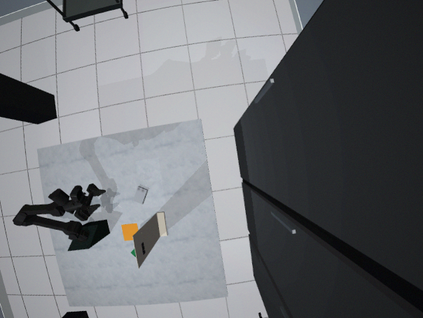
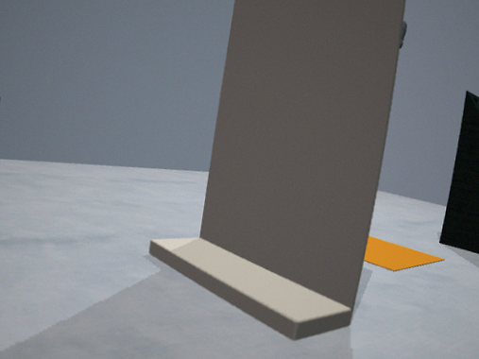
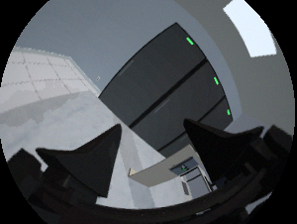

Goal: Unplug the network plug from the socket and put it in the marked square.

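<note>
The network plug lies 29 cm to the right of my gripper tip, 8 cm ahead of it and 7 cm below it. Round my gripper tip: grey panel 30 cm to the right, 19 cm below, 10 cm ahead; then orange square 35 cm below, 32 cm to the right, 12 cm behind; then small grey plate 34 cm below, 7 cm to the right, 2 cm ahead.
</note>
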